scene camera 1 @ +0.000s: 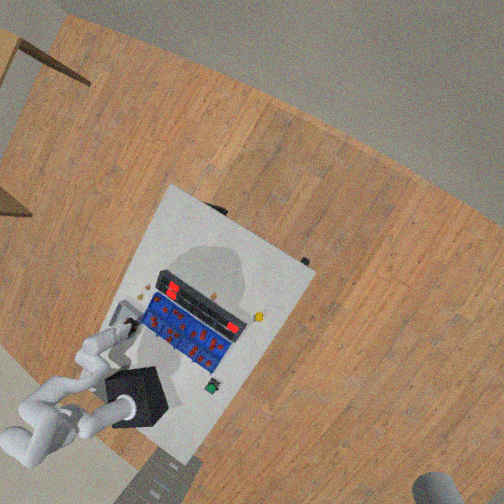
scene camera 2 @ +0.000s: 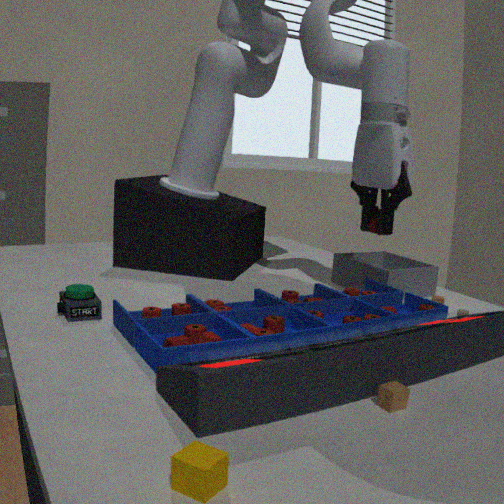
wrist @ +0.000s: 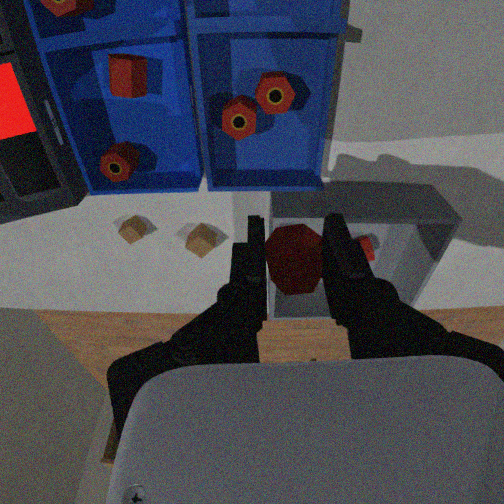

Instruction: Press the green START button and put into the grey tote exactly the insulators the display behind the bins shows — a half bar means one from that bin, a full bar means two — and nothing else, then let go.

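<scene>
My gripper [wrist: 294, 235] is shut on a dark red hexagonal insulator [wrist: 293, 258] and holds it above the grey tote [wrist: 360, 250]. In scene camera 2 the gripper [scene camera 2: 381, 225] hangs over the tote [scene camera 2: 384, 271]. One red insulator [wrist: 366, 247] lies inside the tote. The blue bin tray [scene camera 2: 280, 320] holds several red insulators. The black display [scene camera 1: 201, 304] behind the bins shows red bars at its left end [scene camera 1: 172, 290] and right end [scene camera 1: 232, 327]. The green START button [scene camera 2: 79, 301] stands left of the tray.
Two tan cubes [wrist: 132, 228] [wrist: 201, 239] lie between tray and table edge. A yellow cube [scene camera 2: 199, 470] and another tan cube [scene camera 2: 393, 395] sit by the display. The black arm base [scene camera 2: 187, 227] stands behind the tray.
</scene>
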